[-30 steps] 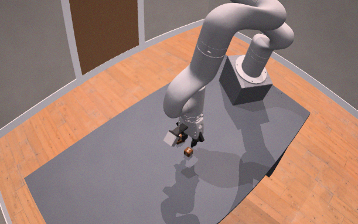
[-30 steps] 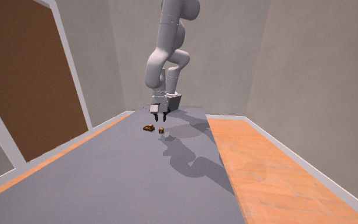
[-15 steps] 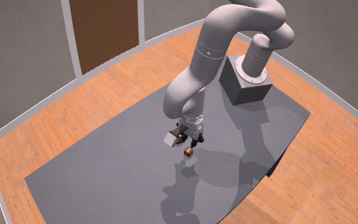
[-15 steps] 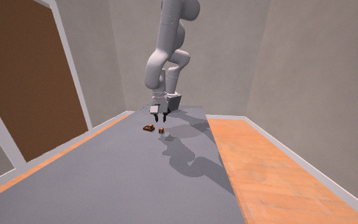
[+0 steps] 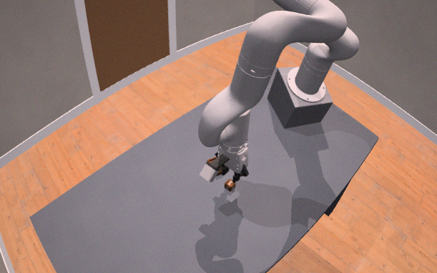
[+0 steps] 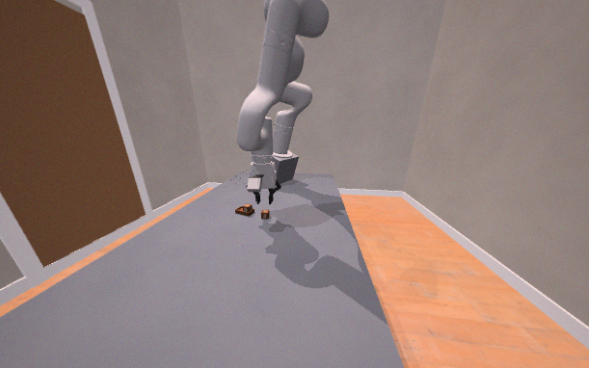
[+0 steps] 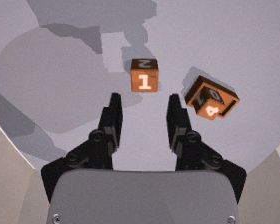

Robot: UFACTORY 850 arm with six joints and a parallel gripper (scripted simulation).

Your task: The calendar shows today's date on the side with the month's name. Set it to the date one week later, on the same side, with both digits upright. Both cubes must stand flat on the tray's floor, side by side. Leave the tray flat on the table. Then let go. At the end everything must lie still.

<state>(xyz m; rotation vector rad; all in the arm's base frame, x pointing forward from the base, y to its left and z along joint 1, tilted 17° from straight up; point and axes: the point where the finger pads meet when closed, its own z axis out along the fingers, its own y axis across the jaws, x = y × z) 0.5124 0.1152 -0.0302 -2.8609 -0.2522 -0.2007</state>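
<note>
Right now my hand is 70 mm above the number cube. Also, from my hand: brown wooden calendar tray (20 mm behind, 110 mm to the right, 80 mm below).
</note>
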